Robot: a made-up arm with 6 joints.
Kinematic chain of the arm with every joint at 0, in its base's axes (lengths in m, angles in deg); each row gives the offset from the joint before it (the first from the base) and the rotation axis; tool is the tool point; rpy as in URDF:
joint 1: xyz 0 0 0.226 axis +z
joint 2: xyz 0 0 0 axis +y
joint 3: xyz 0.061 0 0.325 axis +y
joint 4: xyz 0.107 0 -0.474 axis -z
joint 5: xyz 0 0 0 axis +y
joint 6: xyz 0.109 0 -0.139 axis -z
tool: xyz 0 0 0 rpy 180 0 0
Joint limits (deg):
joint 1: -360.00..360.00
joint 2: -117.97..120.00
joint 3: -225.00..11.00
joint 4: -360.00..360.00
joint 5: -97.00..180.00
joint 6: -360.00..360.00
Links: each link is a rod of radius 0.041 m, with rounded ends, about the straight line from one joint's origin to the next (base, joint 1, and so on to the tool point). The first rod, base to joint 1, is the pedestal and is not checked.
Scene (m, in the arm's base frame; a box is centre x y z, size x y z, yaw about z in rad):
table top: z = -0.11
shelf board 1: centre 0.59 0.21 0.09 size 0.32 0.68 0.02 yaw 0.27
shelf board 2: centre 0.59 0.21 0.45 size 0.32 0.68 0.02 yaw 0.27
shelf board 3: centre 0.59 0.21 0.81 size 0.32 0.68 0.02 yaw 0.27
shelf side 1: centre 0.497 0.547 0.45 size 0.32 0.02 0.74 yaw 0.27
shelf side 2: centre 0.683 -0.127 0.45 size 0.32 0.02 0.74 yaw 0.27
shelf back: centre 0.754 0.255 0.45 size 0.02 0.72 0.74 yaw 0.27
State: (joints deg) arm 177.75 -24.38 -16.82 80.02 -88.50 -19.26
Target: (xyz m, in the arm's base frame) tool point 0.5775 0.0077 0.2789
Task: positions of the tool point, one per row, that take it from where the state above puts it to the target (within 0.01 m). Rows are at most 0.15 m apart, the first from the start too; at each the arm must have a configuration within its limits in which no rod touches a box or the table.
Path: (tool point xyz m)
1: -0.2348 0.2221 0.3560
2: -0.1913 0.2915 0.3541
3: -0.1274 0.3521 0.3509
4: -0.0447 0.3977 0.3464
5: 0.0527 0.4229 0.3406
6: 0.1597 0.4229 0.3334
7: 0.2694 0.3946 0.3251
8: 0.3739 0.3368 0.3153
9: 0.4653 0.2505 0.3043
10: 0.5356 0.1389 0.2922
11: 0.5775 0.0077 0.2789

